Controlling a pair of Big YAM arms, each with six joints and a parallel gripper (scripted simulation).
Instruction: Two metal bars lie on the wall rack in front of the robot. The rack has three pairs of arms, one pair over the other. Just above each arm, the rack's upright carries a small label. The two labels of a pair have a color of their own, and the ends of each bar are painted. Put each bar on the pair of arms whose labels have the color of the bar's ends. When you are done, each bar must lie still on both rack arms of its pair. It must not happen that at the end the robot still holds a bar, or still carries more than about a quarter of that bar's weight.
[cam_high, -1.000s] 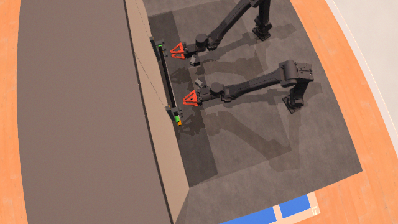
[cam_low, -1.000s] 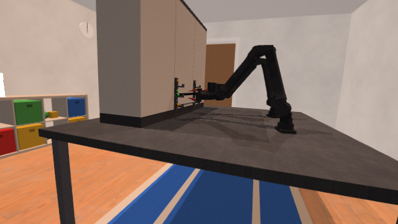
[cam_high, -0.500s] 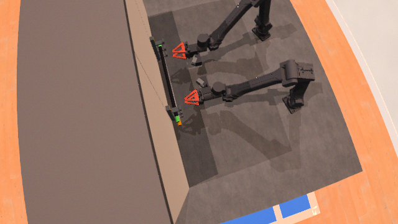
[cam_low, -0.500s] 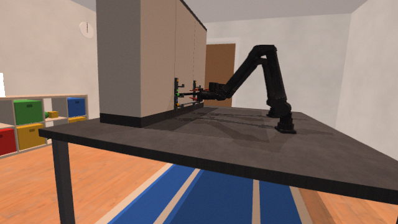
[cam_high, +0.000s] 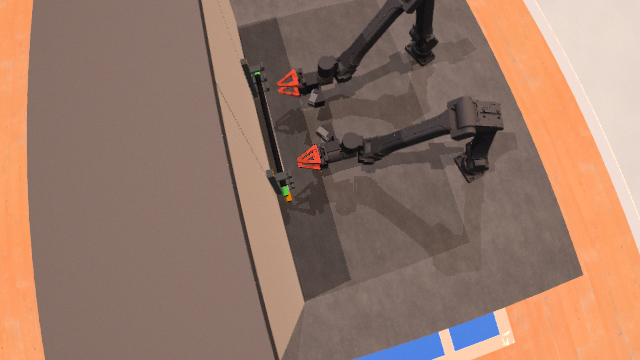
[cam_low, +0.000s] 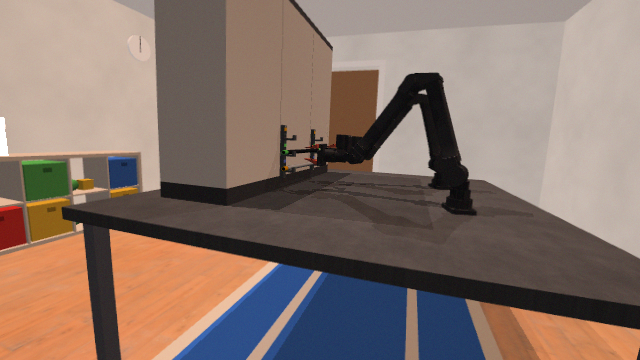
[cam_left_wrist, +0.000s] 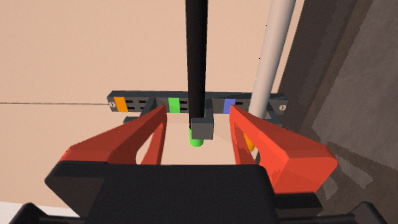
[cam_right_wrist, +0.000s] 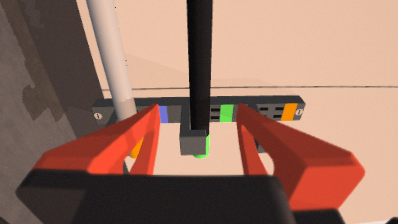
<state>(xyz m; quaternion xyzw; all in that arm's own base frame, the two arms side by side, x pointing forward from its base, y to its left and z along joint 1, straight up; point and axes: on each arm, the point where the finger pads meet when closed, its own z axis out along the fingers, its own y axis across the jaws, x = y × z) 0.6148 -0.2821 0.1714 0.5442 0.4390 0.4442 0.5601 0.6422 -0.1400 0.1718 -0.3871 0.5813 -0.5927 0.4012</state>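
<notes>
My left gripper is now 15 cm to the left of the silver bar, 7 cm short of it and 7 cm above it. Round my left hand: beige wall unit (28 cm above, 26 cm ahead, 14 cm to the right); then black bar (15 cm to the right, 7 cm ahead).
My right gripper is now 150 mm to the right of the silver bar, 70 mm short of it and 70 mm above it. From my right hand the other things lie so: beige wall unit 280 mm above, 260 mm ahead, 150 mm to the left; then black bar 150 mm to the left, 80 mm ahead.
</notes>
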